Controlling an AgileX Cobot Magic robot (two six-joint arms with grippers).
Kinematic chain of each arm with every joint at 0, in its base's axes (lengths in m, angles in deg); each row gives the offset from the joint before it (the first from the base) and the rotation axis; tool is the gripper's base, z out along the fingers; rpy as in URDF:
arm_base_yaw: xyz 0 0 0.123 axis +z
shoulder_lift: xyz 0 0 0 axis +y
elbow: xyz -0.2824 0 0.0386 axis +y
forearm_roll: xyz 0.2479 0 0.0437 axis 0.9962 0 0.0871
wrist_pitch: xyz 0 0 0 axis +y
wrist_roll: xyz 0.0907 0 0.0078 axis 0.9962 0 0.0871
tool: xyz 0 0 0 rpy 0 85 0
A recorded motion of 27 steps. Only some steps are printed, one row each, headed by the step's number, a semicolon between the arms.
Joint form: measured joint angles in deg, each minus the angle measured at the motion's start. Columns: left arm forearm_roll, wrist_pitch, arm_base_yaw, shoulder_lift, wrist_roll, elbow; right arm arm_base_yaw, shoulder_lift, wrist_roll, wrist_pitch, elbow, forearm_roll.
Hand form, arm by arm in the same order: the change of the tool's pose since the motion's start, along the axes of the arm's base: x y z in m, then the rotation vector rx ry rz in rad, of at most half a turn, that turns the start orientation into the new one. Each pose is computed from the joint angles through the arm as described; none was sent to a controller.
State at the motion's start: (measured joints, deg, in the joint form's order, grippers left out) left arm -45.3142 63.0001 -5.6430 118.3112 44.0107 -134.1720; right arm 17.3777 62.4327 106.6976 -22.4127 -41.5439 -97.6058
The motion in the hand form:
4: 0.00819 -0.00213 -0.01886 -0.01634 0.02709 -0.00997; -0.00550 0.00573 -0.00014 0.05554 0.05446 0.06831
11: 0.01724 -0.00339 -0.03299 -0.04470 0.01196 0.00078; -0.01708 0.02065 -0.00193 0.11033 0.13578 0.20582
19: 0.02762 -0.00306 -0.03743 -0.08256 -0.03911 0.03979; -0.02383 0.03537 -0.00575 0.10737 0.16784 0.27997
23: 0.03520 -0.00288 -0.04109 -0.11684 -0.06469 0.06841; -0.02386 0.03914 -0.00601 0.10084 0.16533 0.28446
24: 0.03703 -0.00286 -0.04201 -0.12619 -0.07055 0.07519; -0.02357 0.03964 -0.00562 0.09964 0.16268 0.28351
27: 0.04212 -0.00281 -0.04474 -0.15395 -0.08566 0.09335; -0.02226 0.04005 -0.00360 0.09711 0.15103 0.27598
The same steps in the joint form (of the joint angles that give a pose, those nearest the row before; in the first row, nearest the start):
4: -2.30 -1.70 0.00 0.66 2.34 3.46; -0.05 0.01 3.20 -5.13 0.00 -0.17
11: -5.29 -5.50 0.00 1.26 5.62 6.48; 2.04 0.46 6.82 -12.30 0.00 -0.60
19: -8.01 -10.43 0.00 2.30 8.05 6.96; 5.99 1.44 7.64 -12.91 -0.03 -0.86
23: -10.27 -13.56 0.00 3.28 9.32 6.99; 7.21 1.83 7.56 -11.88 -0.29 -0.89
24: -10.92 -14.32 0.00 3.53 9.66 6.99; 7.37 1.90 7.51 -11.63 -0.41 -0.88
27: -12.92 -16.33 0.00 4.26 10.70 6.99; 7.58 1.97 7.34 -10.87 -0.84 -0.89

